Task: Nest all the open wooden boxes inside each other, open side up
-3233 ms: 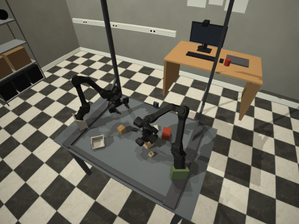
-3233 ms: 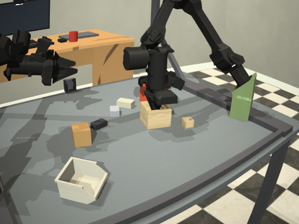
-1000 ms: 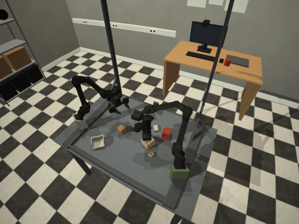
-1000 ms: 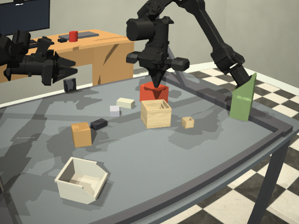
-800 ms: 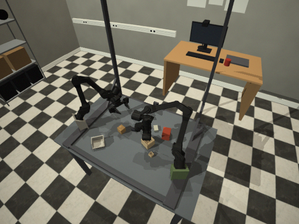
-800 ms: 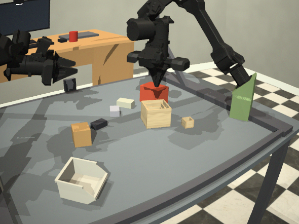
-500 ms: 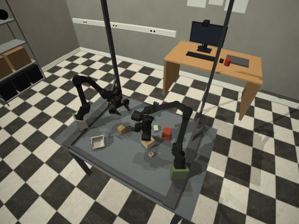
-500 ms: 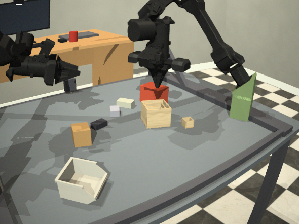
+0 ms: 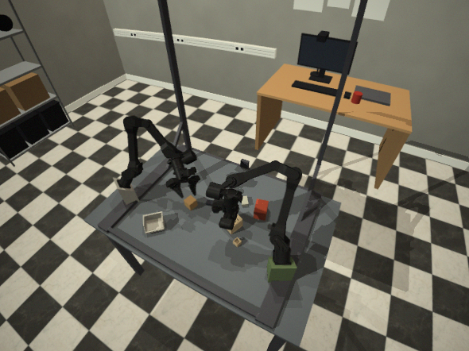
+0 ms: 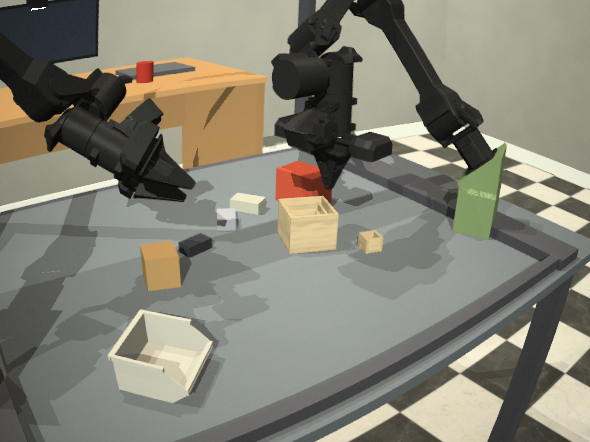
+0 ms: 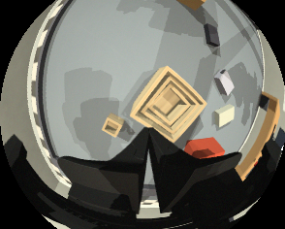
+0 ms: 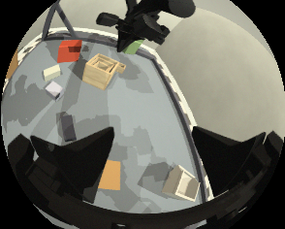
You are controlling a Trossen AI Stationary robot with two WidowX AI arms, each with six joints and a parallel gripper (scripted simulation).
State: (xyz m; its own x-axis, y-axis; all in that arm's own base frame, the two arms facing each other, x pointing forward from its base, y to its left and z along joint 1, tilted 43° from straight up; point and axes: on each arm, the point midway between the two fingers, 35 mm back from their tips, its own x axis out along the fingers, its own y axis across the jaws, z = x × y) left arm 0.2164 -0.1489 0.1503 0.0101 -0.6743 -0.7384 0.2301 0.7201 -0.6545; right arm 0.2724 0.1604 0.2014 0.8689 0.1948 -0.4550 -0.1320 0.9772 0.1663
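Now: the orange cube 130 mm below my right hand, 20 mm behind it and 10 mm to the right of it. Round my right hand: white bin: 180 mm ahead, 130 mm below, 100 mm to the right; then black block: 150 mm below, 80 mm to the left, 80 mm behind; then grey piece: 170 mm to the left, 150 mm below, 140 mm behind.
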